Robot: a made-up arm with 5 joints.
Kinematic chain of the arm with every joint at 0, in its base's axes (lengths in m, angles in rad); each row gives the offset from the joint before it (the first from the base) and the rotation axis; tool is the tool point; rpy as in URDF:
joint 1: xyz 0.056 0 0.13 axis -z
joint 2: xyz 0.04 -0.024 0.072 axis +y
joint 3: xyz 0.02 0 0.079 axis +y
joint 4: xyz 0.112 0 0.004 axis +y
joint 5: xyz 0.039 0.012 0 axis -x
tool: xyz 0 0 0 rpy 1.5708 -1.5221 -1.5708
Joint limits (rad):
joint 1: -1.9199..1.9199
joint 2: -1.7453..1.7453
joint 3: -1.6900..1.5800
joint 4: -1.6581..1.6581
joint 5: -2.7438..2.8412
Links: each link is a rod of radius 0.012 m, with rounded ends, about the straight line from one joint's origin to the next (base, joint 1, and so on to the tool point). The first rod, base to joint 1, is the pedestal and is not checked.
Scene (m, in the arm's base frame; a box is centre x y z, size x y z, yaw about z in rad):
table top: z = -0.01
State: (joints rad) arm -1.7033 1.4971 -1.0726 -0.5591 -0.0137
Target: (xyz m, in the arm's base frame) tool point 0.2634 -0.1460 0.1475
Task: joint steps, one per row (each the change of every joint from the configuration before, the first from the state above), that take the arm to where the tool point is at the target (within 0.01 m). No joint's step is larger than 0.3 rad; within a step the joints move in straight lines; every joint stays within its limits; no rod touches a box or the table.
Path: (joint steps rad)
1: 0.2837 0.0044 0.0098 -0.0515 0.0000
2: 0.2836 0.0043 0.0098 -0.0515 0.0000
3: 0.2837 0.0044 0.0098 -0.0514 0.0000
4: 0.2837 0.0044 0.0098 -0.0515 0.0000
5: 0.2836 0.0043 0.0098 -0.0515 0.0000
6: 0.2837 0.0044 0.0098 -0.0515 0.0000
7: 0.2837 0.0044 0.0098 -0.0514 0.0000
8: 0.2836 0.0044 0.0098 -0.0515 0.0000

